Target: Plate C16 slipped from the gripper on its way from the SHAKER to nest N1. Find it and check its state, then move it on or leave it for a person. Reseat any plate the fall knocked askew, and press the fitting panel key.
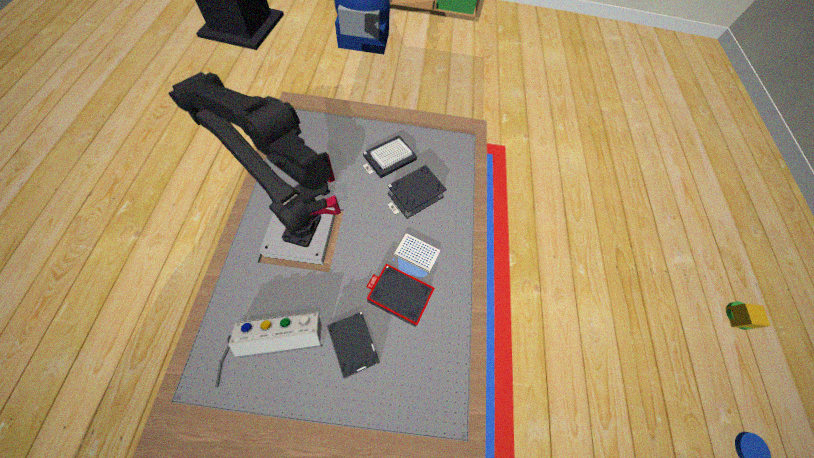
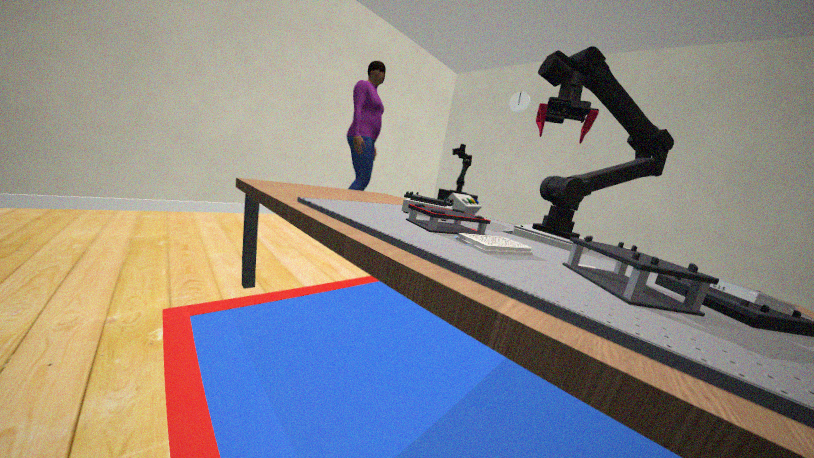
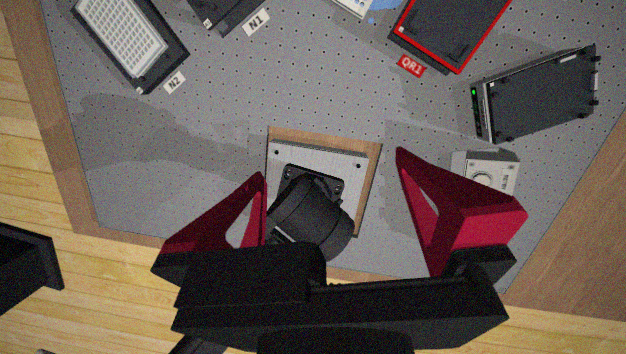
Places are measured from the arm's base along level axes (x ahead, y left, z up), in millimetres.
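Where they show: gripper, fingertip midpoint: (image 1: 335,196) (image 2: 560,138) (image 3: 326,166); arm's base, link origin: (image 1: 302,227) (image 2: 554,233) (image 3: 309,190).
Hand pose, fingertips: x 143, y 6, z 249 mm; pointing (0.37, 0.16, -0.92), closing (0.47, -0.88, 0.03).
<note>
Things, the pixels of their top centre, and the offset from my fingertips. "spot": a spot on its surface instead.
- white well plate, top centre: (image 2: 495,240) (image 1: 417,251) dz -260, dx +232, dy +22 mm
- blue spill, top centre: (image 1: 413,260) dz -273, dx +228, dy -4 mm
- Nest N1, top centre: (image 2: 636,248) (image 1: 417,185) dz -210, dx +177, dy +235 mm
- white plate, top centre: (image 3: 114,25) (image 1: 391,150) dz -228, dx +48, dy +365 mm
- nest N2, surface spot: (image 3: 177,55) (image 1: 379,172) spot: dz -253, dx +30, dy +278 mm
- dark shaker, surface spot: (image 3: 542,95) (image 1: 354,342) spot: dz -219, dx +130, dy -296 mm
- panel, top centre: (image 1: 273,331) (image 2: 466,195) dz -190, dx -77, dy -327 mm
- Red-edged nest QR1, top centre: (image 2: 449,209) (image 1: 401,292) dz -228, dx +216, dy -129 mm
A white well plate (image 1: 418,251) (image 2: 495,243) (image 3: 356,7) lies on the grey pegboard beside a blue spill (image 1: 412,268) (image 3: 384,4); no label is readable. Nest N1 (image 1: 418,189) (image 2: 643,256) (image 3: 225,11) is bare on top. Another white plate (image 1: 390,154) (image 3: 122,35) sits in nest N2 (image 1: 382,171) (image 3: 177,55); I cannot tell whether it is fully seated. The dark shaker (image 1: 352,344) (image 3: 542,95) holds no plate. The panel (image 1: 276,340) (image 2: 466,203) has blue, yellow, green and white keys. My gripper (image 1: 335,190) (image 2: 560,138) (image 3: 326,166) is open and empty, high above the arm's base.
Red-edged nest QR1 (image 1: 401,294) (image 2: 449,214) (image 3: 455,31) stands between the loose plate and the shaker, close to the spill. A person (image 2: 367,113) stands beyond the table (image 2: 432,279). A blue mat (image 2: 341,353) with a red border lies on the floor beside the table.
</note>
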